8 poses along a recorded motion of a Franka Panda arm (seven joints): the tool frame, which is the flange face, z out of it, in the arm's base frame.
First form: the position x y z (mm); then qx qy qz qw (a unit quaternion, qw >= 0).
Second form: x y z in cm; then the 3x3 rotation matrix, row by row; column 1 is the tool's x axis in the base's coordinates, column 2 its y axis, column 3 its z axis. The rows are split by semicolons. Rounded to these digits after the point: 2 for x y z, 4 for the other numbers.
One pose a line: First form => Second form
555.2, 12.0, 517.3, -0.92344, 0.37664, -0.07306, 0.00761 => 55.52, 1.20, 51.73; 0.7056, -0.6945, 0.1407; -0.6967, -0.7162, -0.0410; 0.1292, -0.0691, -0.9892
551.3, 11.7, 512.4, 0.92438, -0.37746, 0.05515, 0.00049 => 55.13, 1.17, 51.24; 0.7090, -0.6979, 0.1016; -0.6978, -0.7150, -0.0425; 0.1023, -0.0407, -0.9939
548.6, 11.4, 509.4, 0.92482, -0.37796, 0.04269, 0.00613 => 54.86, 1.14, 50.94; 0.7106, -0.6996, 0.0743; -0.6986, -0.7142, -0.0436; 0.0836, -0.0209, -0.9963
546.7, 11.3, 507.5, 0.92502, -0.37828, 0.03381, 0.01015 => 54.67, 1.13, 50.75; 0.7115, -0.7005, 0.0549; -0.6991, -0.7136, -0.0444; 0.0702, -0.0068, -0.9975
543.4, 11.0, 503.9, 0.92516, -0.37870, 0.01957, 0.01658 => 54.34, 1.10, 50.39; 0.7124, -0.7014, 0.0237; -0.7001, -0.7126, -0.0455; 0.0488, 0.0159, -0.9987
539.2, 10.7, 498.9, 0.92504, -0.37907, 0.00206, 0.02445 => 53.92, 1.07, 49.89; 0.7126, -0.7014, -0.0147; -0.7012, -0.7114, -0.0468; 0.0223, 0.0437, -0.9988
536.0, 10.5, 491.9, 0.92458, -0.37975, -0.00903, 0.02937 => 53.60, 1.05, 49.19; 0.7114, -0.7017, -0.0390; -0.7027, -0.7099, -0.0475; 0.0056, 0.0612, -0.9981
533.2, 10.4, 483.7, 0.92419, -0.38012, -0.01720, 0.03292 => 53.32, 1.04, 48.37; 0.7104, -0.7015, -0.0568; -0.7037, -0.7088, -0.0478; -0.0068, 0.0739, -0.9972
